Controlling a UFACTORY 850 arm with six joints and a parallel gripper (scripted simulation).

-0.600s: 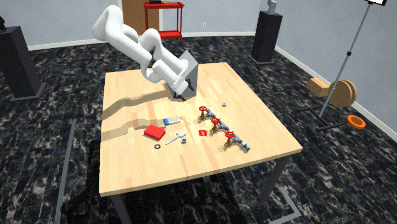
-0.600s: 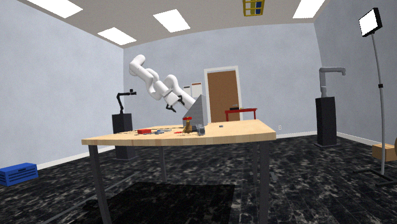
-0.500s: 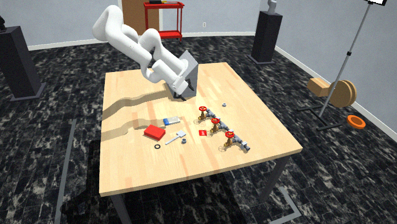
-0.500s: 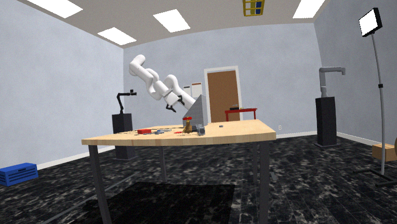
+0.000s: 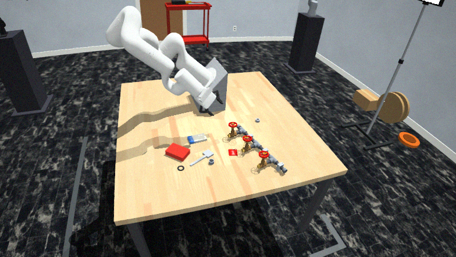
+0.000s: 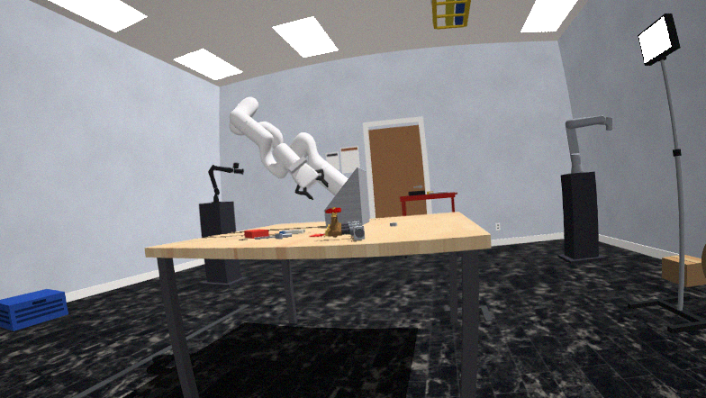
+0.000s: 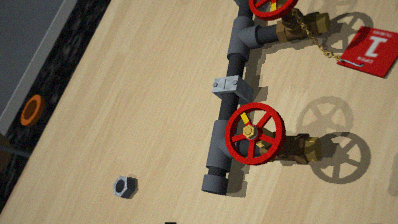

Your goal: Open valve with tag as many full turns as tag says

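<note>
Now: the red tag 200 mm ahead of my hand, 60 mm to the left of it and 180 mm below it. Also, from my hand: grey cylinder (260 mm ahead, 90 mm to the right, 180 mm below); grey tool (210 mm ahead, 130 mm to the right, 180 mm below); white card (40 mm ahead, 130 mm to the right, 180 mm below).
</note>
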